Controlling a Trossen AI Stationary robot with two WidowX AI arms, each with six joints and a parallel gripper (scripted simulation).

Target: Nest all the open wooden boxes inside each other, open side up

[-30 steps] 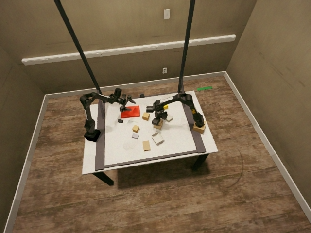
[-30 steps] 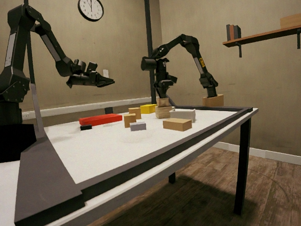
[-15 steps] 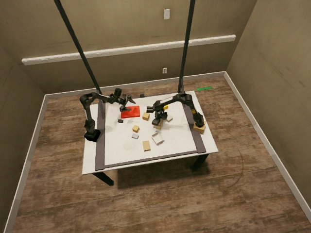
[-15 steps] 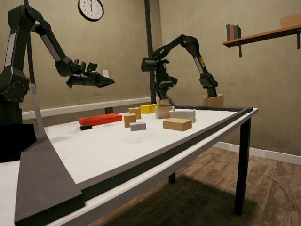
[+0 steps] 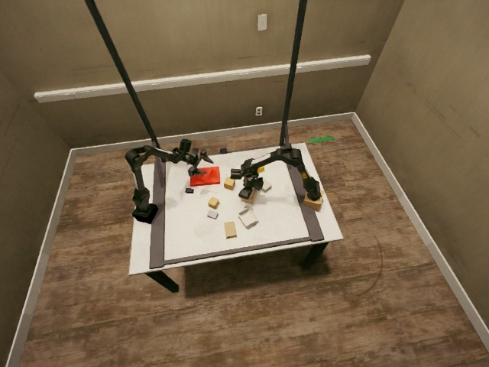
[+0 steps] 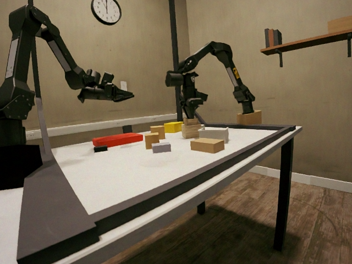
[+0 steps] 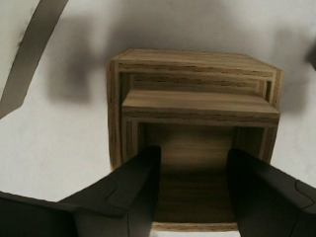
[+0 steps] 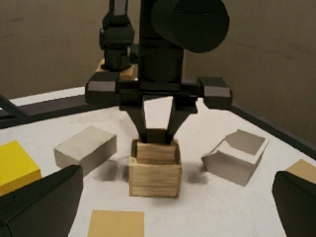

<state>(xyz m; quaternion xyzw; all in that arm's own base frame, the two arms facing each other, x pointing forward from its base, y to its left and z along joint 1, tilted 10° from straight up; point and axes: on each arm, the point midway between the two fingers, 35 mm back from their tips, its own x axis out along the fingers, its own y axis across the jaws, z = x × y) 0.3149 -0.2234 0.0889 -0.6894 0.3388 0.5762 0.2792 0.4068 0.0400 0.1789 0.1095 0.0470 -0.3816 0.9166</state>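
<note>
My left hand is 80 mm past the pale block, 100 mm to the right of it and 90 mm above it. Round my left hand: tan cube: 30 mm ahead, 230 mm to the right, 80 mm below; then flat tan block: 210 mm ahead, 130 mm to the right, 90 mm below; then small open wooden box: 50 mm below.
</note>
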